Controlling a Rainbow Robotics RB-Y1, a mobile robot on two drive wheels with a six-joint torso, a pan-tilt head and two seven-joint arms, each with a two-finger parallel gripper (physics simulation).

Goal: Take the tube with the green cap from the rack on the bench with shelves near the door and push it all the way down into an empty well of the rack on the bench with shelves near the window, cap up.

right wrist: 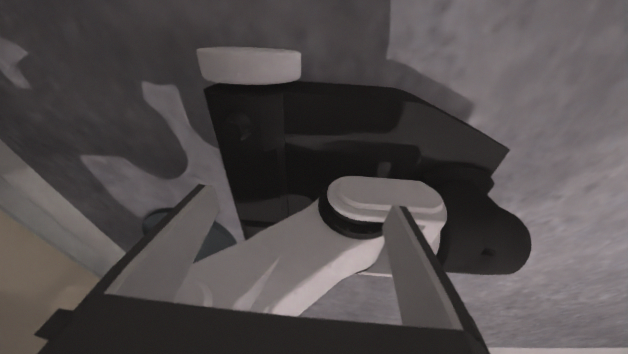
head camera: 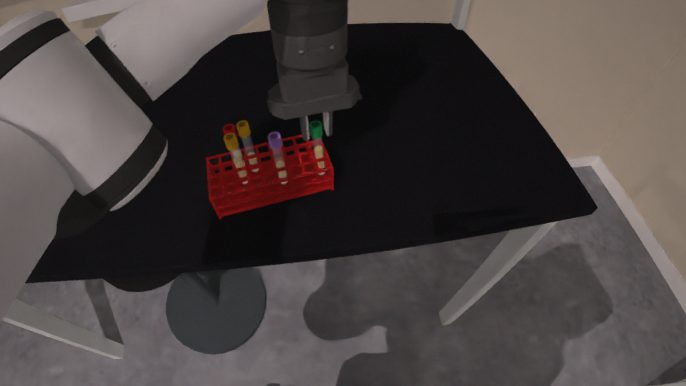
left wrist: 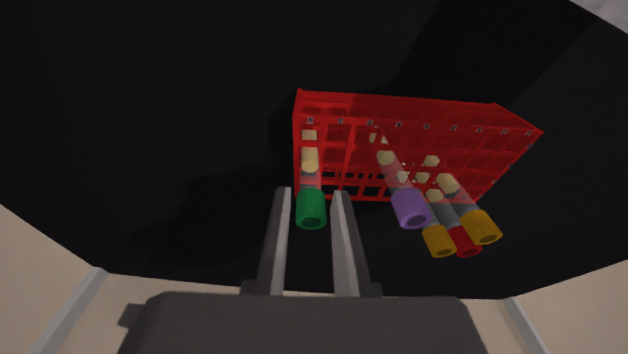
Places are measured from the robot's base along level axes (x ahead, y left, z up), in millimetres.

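Where they show: left gripper, between the fingertips: (head camera: 316,133) (left wrist: 311,198); right gripper, between the fingertips: (right wrist: 302,206).
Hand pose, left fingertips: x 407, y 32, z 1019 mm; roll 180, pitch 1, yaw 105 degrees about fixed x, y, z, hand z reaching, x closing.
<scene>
Each offset is from my left fingertips to the centre of the thing. "spot": to the spot under its first point. Level surfaces: height alone.
A tube with a green cap @(dx +4, dy -1, dz -41 mm) (head camera: 315,129) (left wrist: 311,209) stands upright, cap up, in a well of the red rack @(dx -13, dy +83, dz -76 mm) (head camera: 270,199) (left wrist: 400,104). Its well is in the end column, at the rack's right end in the head view. My left gripper (head camera: 317,135) (left wrist: 311,198) is open, its fingers a little apart on either side of the green cap, with a gap showing on both sides in the left wrist view. My right gripper (right wrist: 302,206) is wide open and empty, away from the rack. Which bench this is cannot be told from these frames.
The same rack holds tubes with a purple cap (head camera: 275,140) (left wrist: 411,207), a red cap @(spot: dx -4, dy +132, dz +15 mm) (head camera: 229,130) (left wrist: 466,242) and two yellow caps. The rack stands on a black bench top @(dz -105 mm) (head camera: 425,150). A round dark base @(dx +51, dy +510, dz -1004 mm) (head camera: 215,320) stands on the floor below.
</scene>
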